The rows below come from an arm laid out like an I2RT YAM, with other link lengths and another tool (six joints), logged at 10 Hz.
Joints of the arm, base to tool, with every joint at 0 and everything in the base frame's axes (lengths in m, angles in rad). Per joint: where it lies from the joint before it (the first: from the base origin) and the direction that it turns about. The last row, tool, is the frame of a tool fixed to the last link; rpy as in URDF.
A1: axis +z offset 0 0 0.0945
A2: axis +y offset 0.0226 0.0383 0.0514
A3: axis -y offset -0.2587 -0.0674 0
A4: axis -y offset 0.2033 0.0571 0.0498
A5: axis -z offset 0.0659 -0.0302 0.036
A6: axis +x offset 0.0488 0 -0.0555
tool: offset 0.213 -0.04 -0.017 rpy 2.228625 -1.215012 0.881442
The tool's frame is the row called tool.
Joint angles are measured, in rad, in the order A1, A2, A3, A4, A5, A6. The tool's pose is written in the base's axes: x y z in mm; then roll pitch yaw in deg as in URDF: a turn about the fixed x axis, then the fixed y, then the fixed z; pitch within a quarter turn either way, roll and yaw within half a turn. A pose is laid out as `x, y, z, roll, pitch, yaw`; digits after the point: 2 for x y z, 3 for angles.
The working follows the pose.
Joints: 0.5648, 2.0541, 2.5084, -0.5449, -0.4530, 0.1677
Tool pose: 477.60, 396.72, 437.46, 166.574, -72.062, 71.539
Where each joint sits with the arm in this pose, in the base's axes (m; each line is computed from the numbers above, not from the rounded line before):
A1: 0.0000 0.0000 0.0945
A2: -0.0014 0.0444 0.1459
A3: 0.1362 0.0519 0.3750
A4: 0.2415 0.1862 0.5089
A5: 0.3159 0.1975 0.5388
A6: 0.3371 0.2363 0.4796
the tool: 0.4776 0.3967 0.4375

